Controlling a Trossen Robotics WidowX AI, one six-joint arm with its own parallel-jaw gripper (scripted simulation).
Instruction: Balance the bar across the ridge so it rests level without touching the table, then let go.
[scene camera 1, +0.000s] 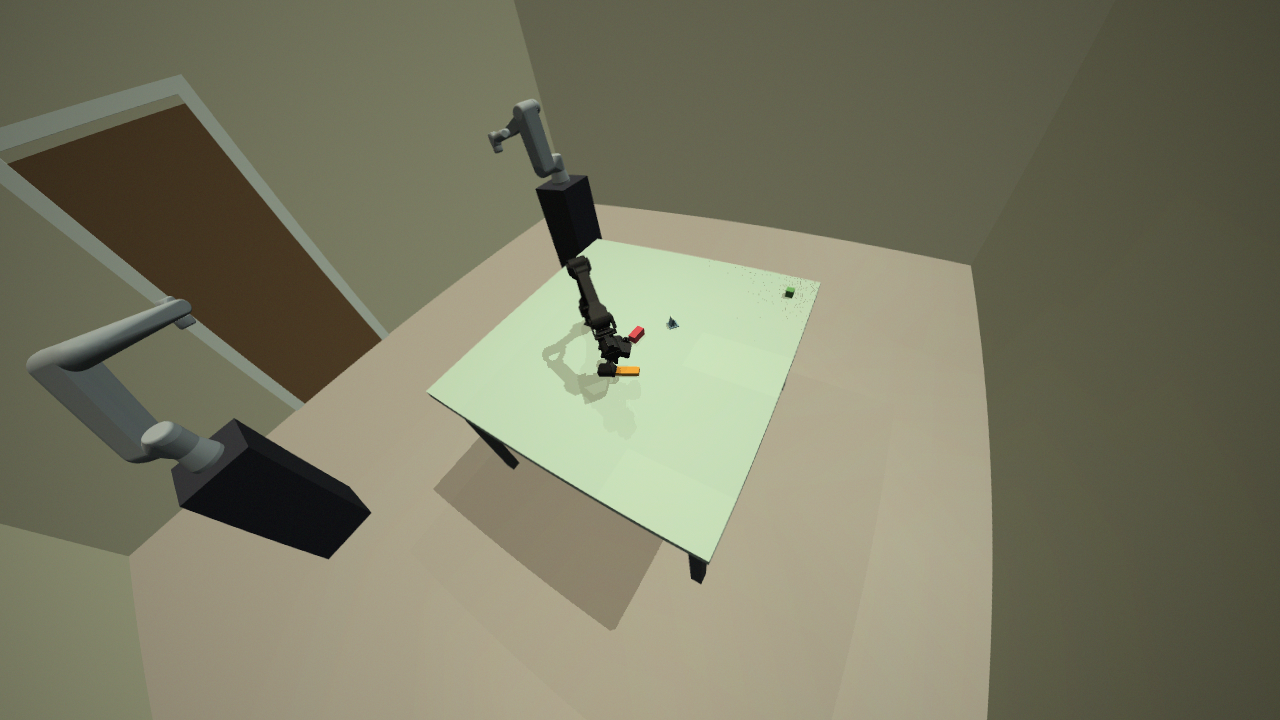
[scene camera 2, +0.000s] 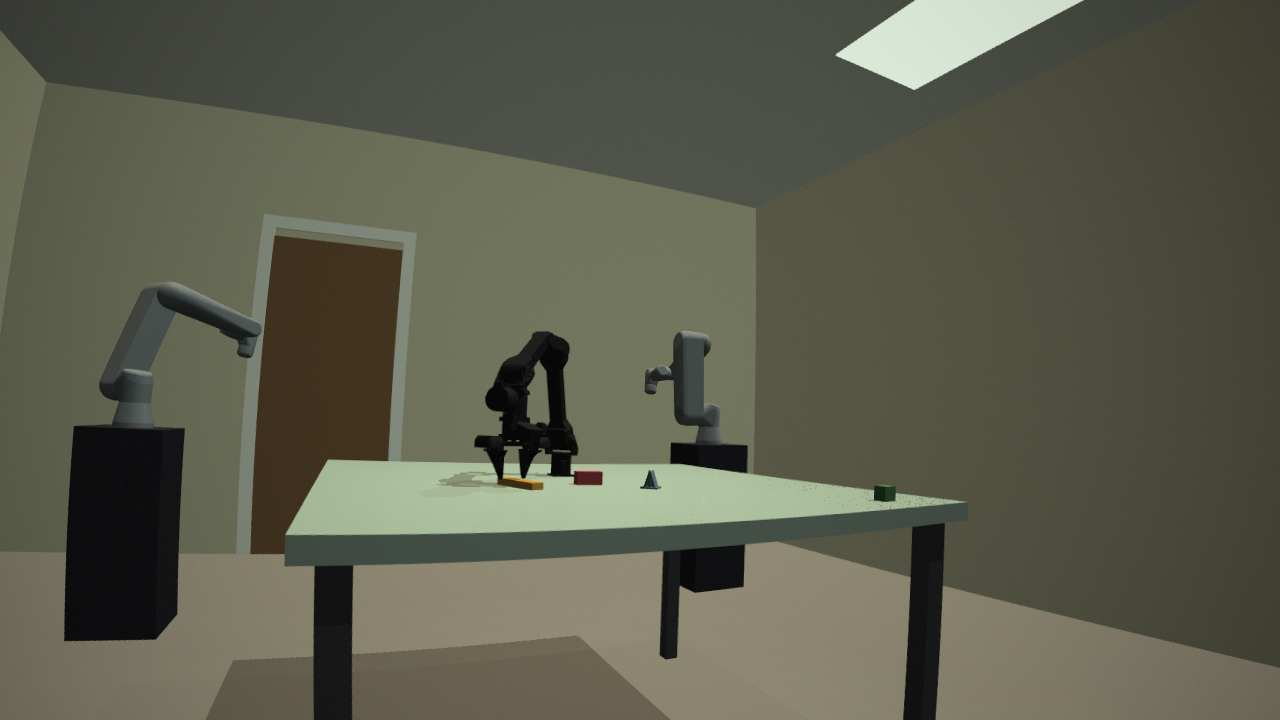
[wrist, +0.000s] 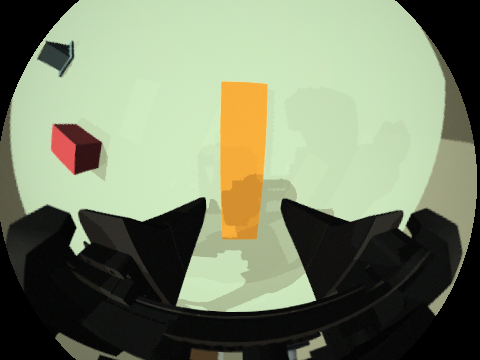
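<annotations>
My gripper (wrist: 244, 203) is 0.10 m from the lens, and an orange bar (wrist: 243, 106) is also 0.10 m from the lens. Then there's a red block (wrist: 79, 151): its marked spot and the one on the orange bar are 0.16 m apart, and the block is 0.17 m from the lens.
</annotations>
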